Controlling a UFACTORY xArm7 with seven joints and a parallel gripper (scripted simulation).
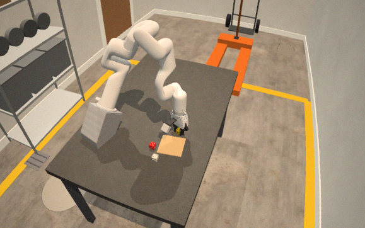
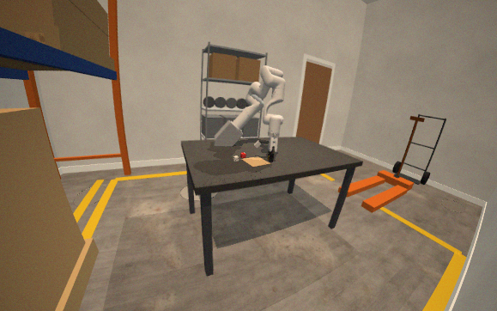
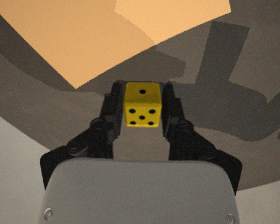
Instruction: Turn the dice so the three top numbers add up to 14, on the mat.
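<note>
The yellow die is 1 cm below my hand. Also, from my hand: mat: 11 cm to the right, 2 cm below; then red die: 9 cm behind, 17 cm to the right, 1 cm below; then white die: 4 cm behind, 24 cm to the right, 1 cm below.
</note>
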